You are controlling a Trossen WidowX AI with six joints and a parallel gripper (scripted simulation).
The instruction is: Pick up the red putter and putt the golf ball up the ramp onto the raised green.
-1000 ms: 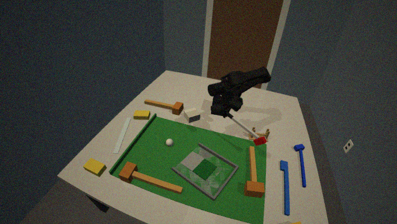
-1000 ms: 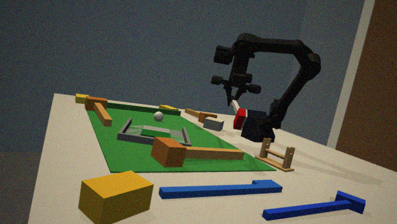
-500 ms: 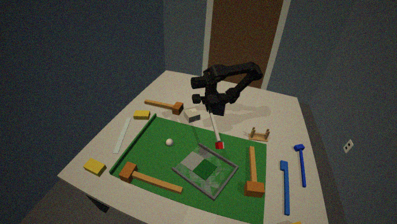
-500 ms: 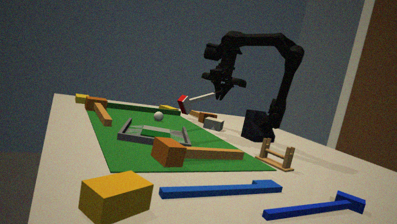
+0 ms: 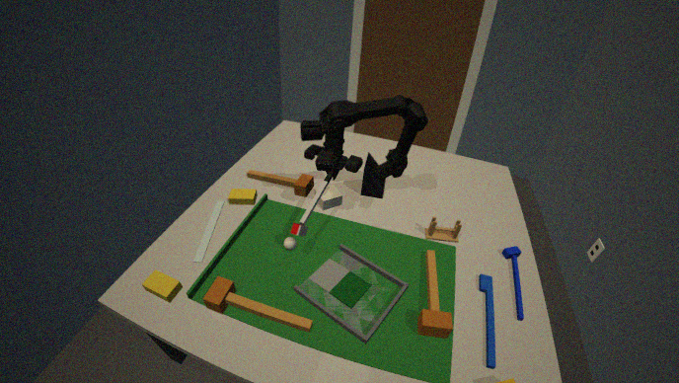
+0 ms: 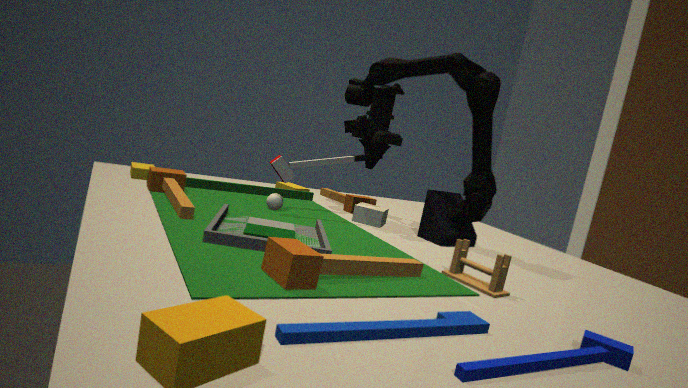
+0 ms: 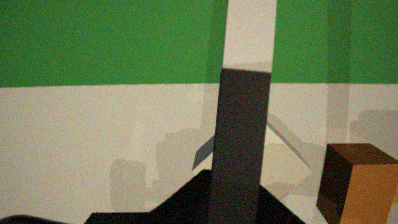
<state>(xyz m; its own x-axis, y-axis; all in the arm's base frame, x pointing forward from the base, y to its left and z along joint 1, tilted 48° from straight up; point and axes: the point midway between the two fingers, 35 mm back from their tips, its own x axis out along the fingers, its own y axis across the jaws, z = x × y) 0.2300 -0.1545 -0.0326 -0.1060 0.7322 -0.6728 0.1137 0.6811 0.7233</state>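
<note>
The white block lies 5 cm behind my gripper tip, 3 cm to the right of it and 13 cm below it. Round my gripper tip: dark green rail (27 cm ahead, 25 cm to the right, 13 cm below); white golf ball (22 cm ahead, 6 cm to the right, 13 cm below); red putter (12 cm ahead, 1 cm to the right).
</note>
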